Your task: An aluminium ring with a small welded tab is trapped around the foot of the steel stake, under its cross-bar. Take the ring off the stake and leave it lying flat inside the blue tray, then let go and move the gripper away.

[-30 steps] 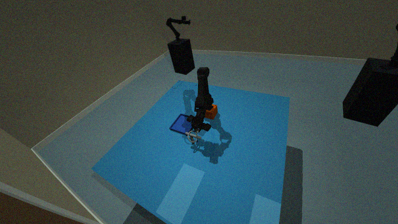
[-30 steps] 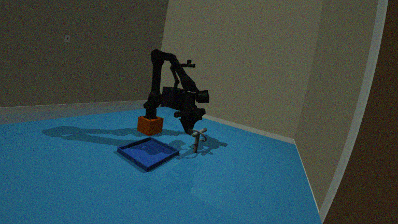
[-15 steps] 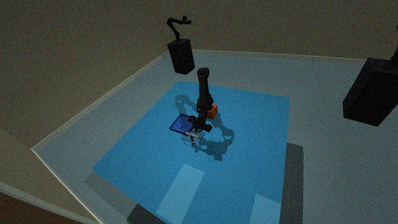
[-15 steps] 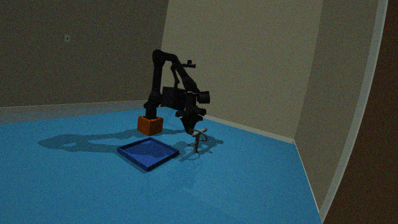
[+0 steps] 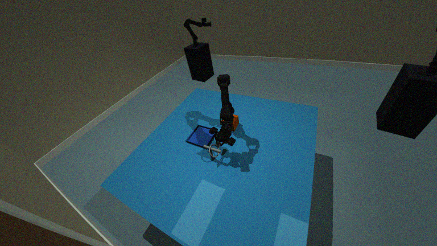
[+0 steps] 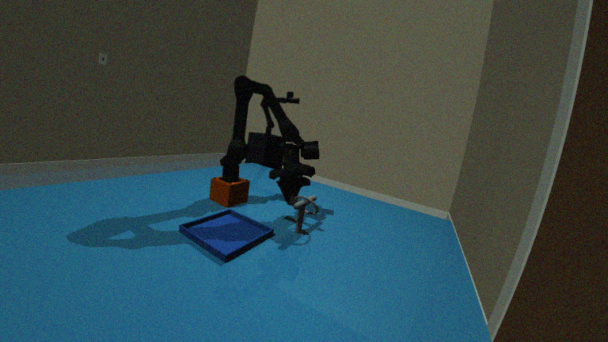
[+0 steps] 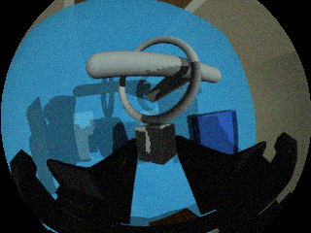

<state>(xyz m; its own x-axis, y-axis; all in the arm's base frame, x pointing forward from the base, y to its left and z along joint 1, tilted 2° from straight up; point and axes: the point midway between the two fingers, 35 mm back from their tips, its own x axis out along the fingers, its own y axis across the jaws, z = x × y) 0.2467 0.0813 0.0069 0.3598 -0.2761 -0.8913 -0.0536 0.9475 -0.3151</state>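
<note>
Now: gripper tip 5 cm short of the aluminium ring, 1 cm to the right of it and 1 cm below it. Also, from my gripper tip: blue tray: 5 cm behind, 21 cm to the right, 7 cm below.
</note>
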